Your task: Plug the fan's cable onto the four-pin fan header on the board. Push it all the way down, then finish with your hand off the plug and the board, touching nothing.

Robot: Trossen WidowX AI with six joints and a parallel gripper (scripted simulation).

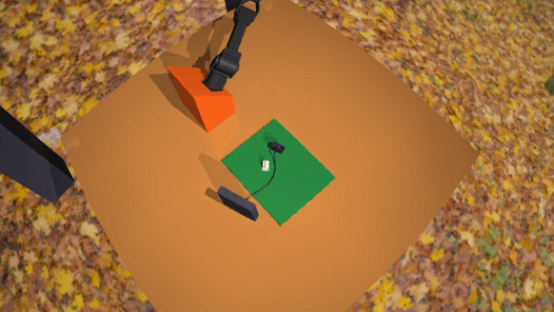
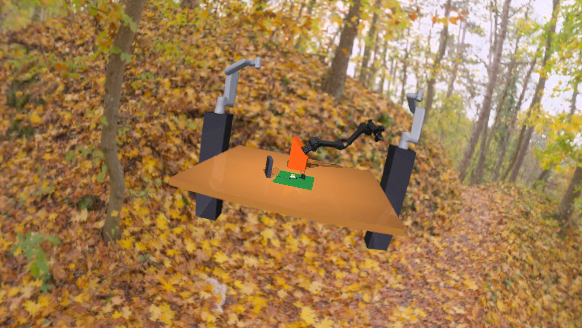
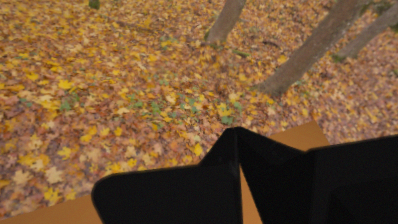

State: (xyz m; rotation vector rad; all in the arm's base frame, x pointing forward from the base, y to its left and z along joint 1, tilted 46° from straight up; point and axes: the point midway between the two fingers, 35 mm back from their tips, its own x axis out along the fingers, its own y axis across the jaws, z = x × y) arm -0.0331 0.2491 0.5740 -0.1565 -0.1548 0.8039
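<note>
Right now my gripper tip is 58 cm to the left of the dark plug, 32 cm above it and 28 cm short of it. The rest, counted from my gripper tip: green board (63 cm to the right, 36 cm below, 33 cm ahead); then white four-pin fan header (65 cm to the right, 34 cm below, 29 cm ahead); then dark flat fan (80 cm to the right, 34 cm ahead, 28 cm below).
</note>
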